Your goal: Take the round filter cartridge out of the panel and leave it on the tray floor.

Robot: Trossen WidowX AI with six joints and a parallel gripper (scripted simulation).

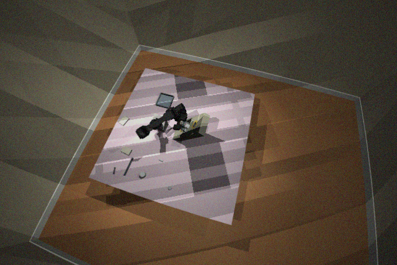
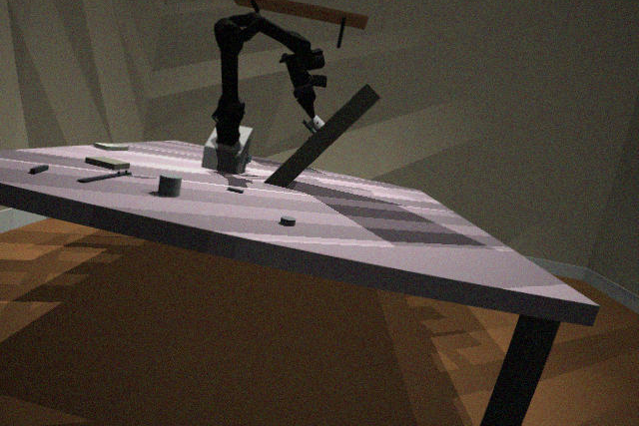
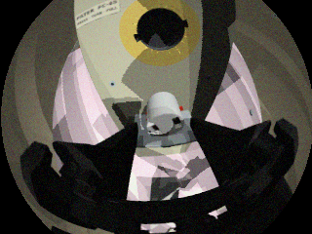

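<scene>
The round filter cartridge lies 10 mm ahead of my gripper tip and 10 mm below it. Round my gripper tip: square grey tray (360 mm behind, 240 mm to the left, 220 mm below).
</scene>
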